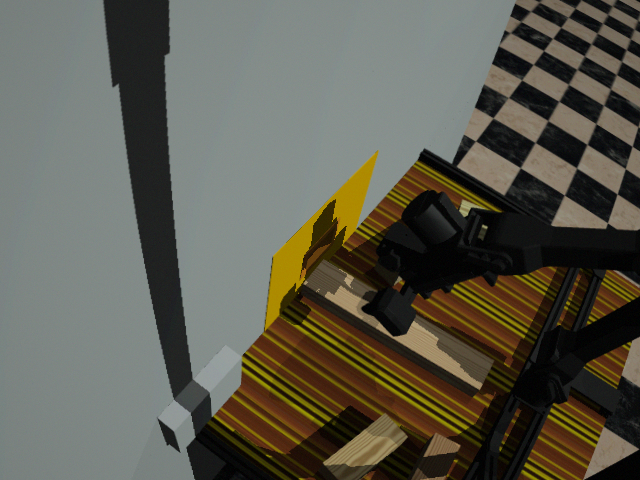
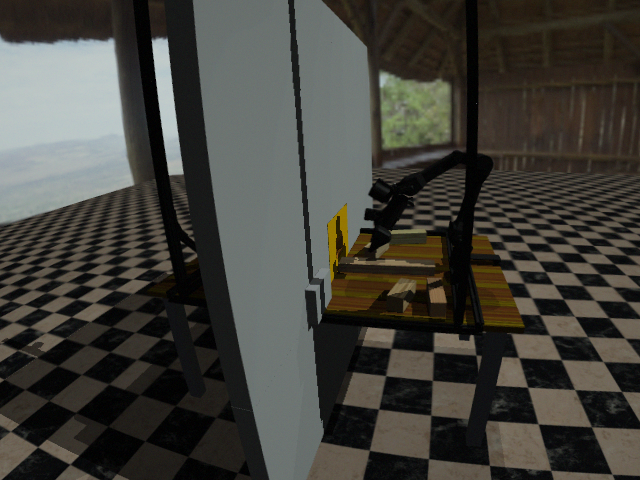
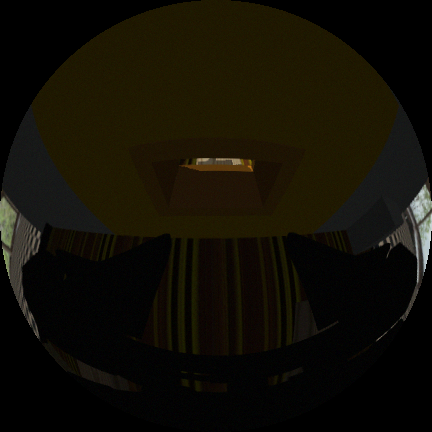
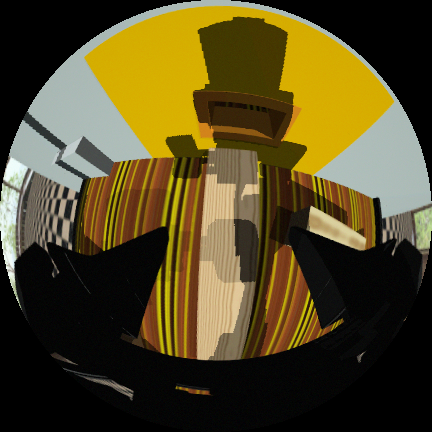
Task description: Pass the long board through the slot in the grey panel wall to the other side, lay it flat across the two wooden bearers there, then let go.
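Frame: origin at the left arm's base, x ahead, y down, z left, level; millimetres.
Seen in the pictures: left gripper, between the fingertips: [image 3: 230, 239] [image 4: 234, 102]; right gripper, between the fingertips: [image 1: 376, 288] [image 2: 370, 247] [image 4: 230, 232]; right arm's base, origin of its link: [image 1: 535, 392].
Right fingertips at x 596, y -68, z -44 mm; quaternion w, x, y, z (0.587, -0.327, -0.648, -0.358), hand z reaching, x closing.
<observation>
A point is followed by its place in that frame.
The long board [image 1: 444, 359] {y -13, x 747, z -50 mm} [image 2: 392, 265] {y -13, x 677, z -67 mm} [image 4: 220, 305] {y -13, x 678, z -41 mm} lies on the striped table on the right arm's side, one end close to the grey panel wall [image 1: 232, 155] {y -437, x 483, z -263 mm} [image 2: 258, 155] {y -452, x 482, z -597 mm} [image 4: 45, 90]. The slot's brown rim [image 3: 215, 145] {y -96, x 430, z -34 mm} [image 4: 201, 110] {y -75, x 485, z -79 mm} is in the wall's yellow area [image 1: 289, 263] {y -123, x 483, z -127 mm} [image 2: 334, 232] {y -135, x 484, z -96 mm} [image 4: 145, 75] {y -128, x 484, z -123 mm}, above the board's near end. My right gripper [image 1: 379, 291] {y -68, x 596, z -44 mm} [image 2: 376, 249] {y -68, x 596, z -44 mm} [image 4: 230, 232] {y -68, x 596, z -44 mm} is open above the board. My left gripper [image 3: 230, 239] {y -38, x 406, z -46 mm} is open and empty in shade, facing the slot from the other side. A greyish piece [image 3: 305, 320] {y -4, x 325, z -124 mm} shows beside its finger; whether it is a bearer is unclear.
Two short wooden blocks [image 1: 366, 446] {y -28, x 722, z -254 mm} [image 2: 435, 297] {y -25, x 823, z -300 mm} lie beside the board. A pale block [image 1: 467, 207] {y -28, x 634, z 260 mm} [image 2: 408, 236] {y -14, x 714, z 244 mm} lies near the table's far edge. A pale block [image 4: 337, 227] {y -31, x 579, z 103 mm} also shows beside the right finger. A grey block [image 1: 222, 369] {y -81, x 504, z -302 mm} [image 2: 319, 294] {y -55, x 513, z -386 mm} juts from the wall.
</observation>
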